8 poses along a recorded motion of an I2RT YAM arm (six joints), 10 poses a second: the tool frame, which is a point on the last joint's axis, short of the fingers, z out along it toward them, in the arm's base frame.
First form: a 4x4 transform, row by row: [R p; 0 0 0 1], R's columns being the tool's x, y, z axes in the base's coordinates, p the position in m. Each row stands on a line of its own.
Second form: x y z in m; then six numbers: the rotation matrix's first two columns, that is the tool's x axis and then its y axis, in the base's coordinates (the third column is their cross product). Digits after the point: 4 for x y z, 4 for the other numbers.
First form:
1:
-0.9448 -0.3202 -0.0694 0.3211
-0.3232 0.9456 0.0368 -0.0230
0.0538 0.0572 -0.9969 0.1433
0 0 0 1
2:
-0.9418 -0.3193 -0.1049 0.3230
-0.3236 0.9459 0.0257 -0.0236
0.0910 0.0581 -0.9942 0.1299
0 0 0 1
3:
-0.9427 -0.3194 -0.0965 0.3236
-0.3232 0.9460 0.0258 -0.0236
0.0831 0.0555 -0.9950 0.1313
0 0 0 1
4:
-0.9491 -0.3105 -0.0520 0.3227
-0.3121 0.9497 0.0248 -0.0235
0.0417 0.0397 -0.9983 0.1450
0 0 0 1
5:
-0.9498 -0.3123 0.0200 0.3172
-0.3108 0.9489 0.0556 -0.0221
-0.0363 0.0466 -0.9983 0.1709
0 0 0 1
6:
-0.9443 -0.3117 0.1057 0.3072
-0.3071 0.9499 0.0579 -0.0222
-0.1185 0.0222 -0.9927 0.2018
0 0 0 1
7:
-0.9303 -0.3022 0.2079 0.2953
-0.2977 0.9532 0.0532 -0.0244
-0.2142 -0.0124 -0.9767 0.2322
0 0 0 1
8:
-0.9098 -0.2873 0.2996 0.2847
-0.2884 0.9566 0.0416 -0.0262
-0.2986 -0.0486 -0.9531 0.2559
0 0 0 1
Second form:
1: 0.3211 -0.0230 0.1433 -0.9448 -0.3232 0.0538 -0.3202 0.9456 0.0572
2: 0.3230 -0.0236 0.1299 -0.9418 -0.3236 0.0910 -0.3193 0.9459 0.0581
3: 0.3236 -0.0236 0.1313 -0.9427 -0.3232 0.0831 -0.3194 0.9460 0.0555
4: 0.3227 -0.0235 0.1450 -0.9491 -0.3121 0.0417 -0.3105 0.9497 0.0397
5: 0.3172 -0.0221 0.1709 -0.9498 -0.3108 -0.0363 -0.3123 0.9489 0.0466
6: 0.3072 -0.0222 0.2018 -0.9443 -0.3071 -0.1185 -0.3117 0.9499 0.0222
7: 0.2953 -0.0244 0.2322 -0.9303 -0.2977 -0.2142 -0.3022 0.9532 -0.0124
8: 0.2847 -0.0262 0.2559 -0.9098 -0.2884 -0.2986 -0.2873 0.9566 -0.0486
